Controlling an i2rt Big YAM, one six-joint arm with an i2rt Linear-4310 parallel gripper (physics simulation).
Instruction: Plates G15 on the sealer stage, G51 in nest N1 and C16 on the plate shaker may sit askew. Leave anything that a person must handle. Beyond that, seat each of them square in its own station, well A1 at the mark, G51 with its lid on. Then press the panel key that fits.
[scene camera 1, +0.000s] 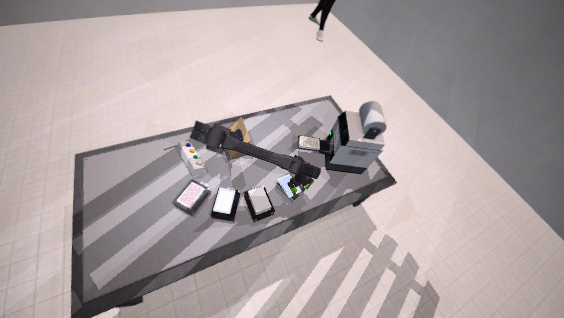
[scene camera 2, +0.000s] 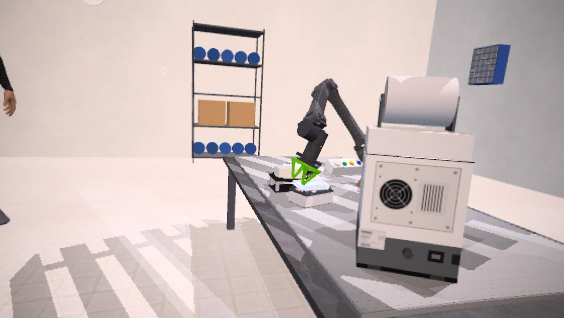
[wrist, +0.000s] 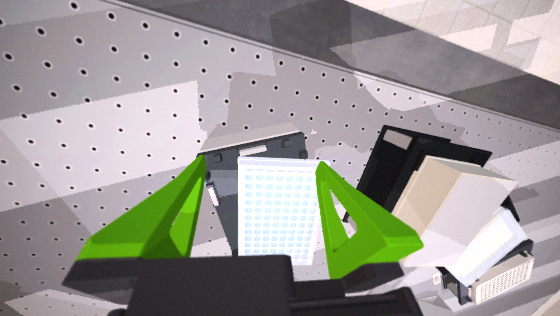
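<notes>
A clear plate with pale blue wells (scene camera 1: 288, 185) (scene camera 2: 311, 185) (wrist: 277, 210) lies askew on the dark-topped plate shaker (scene camera 2: 311, 199) (wrist: 222, 210), turned against its edges. My gripper (scene camera 1: 301, 188) (scene camera 2: 299, 179) (wrist: 264, 163) is open and empty above it. In the wrist view the right finger appears close to the plate's right edge; the left stands apart. Contact cannot be told. A plate (scene camera 1: 308, 142) sits on the sealer stage. Three nests hold a pink-welled plate (scene camera 1: 192, 195), a white-topped plate (scene camera 1: 225, 201) (wrist: 492, 245) and a tall beige piece (scene camera 1: 259, 200) (wrist: 435, 200). Plate labels are unreadable.
The sealer (scene camera 1: 354, 145) (scene camera 2: 415, 200) stands at the table's right end in scene camera 1. The key panel (scene camera 1: 192, 157) (scene camera 2: 344, 165) has several coloured keys, left of the arm base. A tan open piece (scene camera 1: 239, 150) is behind the arm. A person (scene camera 1: 322, 17) stands off the table.
</notes>
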